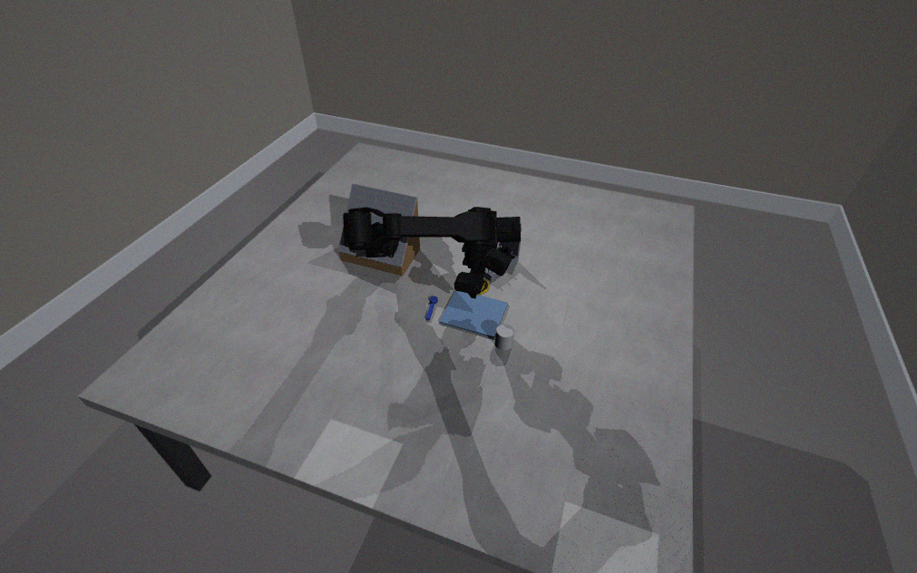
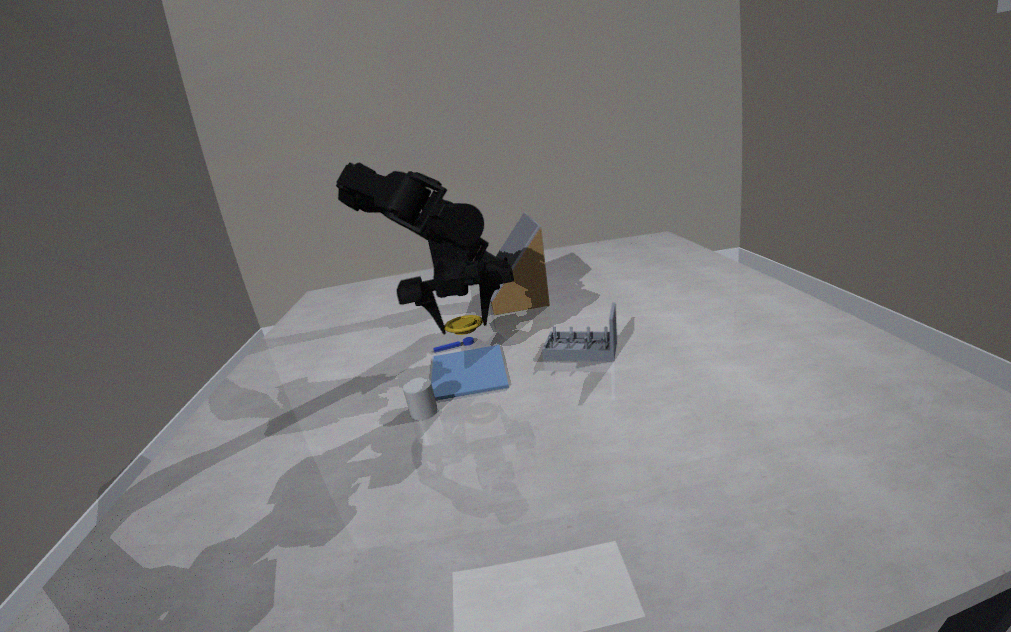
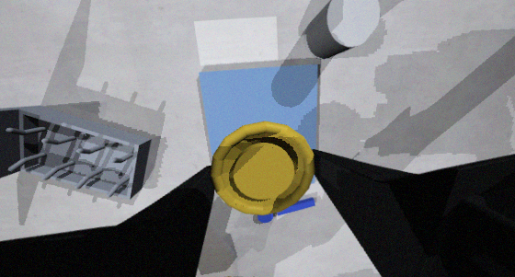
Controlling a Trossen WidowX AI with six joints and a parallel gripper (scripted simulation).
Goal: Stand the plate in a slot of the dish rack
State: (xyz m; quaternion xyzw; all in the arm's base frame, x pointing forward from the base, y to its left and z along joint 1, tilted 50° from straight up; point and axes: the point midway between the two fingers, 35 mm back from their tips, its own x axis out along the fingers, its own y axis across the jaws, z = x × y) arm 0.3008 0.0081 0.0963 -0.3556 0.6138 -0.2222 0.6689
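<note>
Right now the grey dish rack is 20 mm behind my gripper tip, 200 mm to the left of it and 60 mm below it. From my gripper tip the other things lie so: blue mat 10 mm to the right, 80 mm below; then yellow plate 10 mm above; then white cup 110 mm ahead, 70 mm to the right, 60 mm below.
</note>
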